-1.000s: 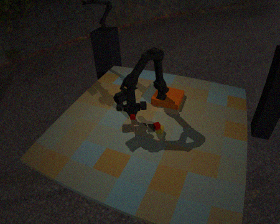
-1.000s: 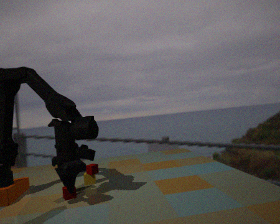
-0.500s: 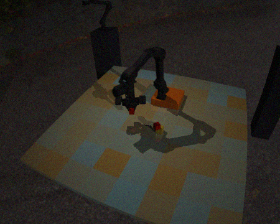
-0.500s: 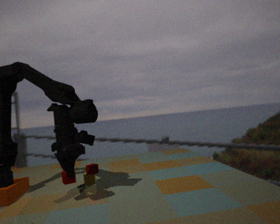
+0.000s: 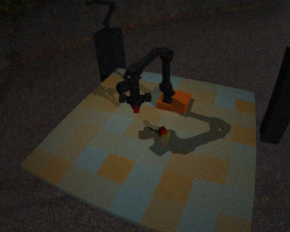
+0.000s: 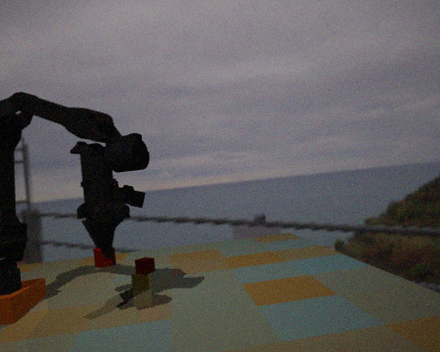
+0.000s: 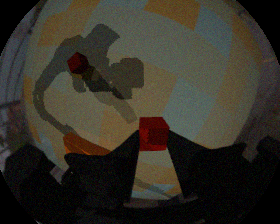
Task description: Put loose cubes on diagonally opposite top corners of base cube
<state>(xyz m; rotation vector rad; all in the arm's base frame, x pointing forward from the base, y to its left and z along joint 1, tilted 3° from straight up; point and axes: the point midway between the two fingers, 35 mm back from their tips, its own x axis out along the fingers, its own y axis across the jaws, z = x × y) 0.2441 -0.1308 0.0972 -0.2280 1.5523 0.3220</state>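
Right now my gripper tip is 200 mm to the right of the yellow base cube, 100 mm above it and 50 mm short of it. Also, from my gripper tip: red cube right at my gripper tip.
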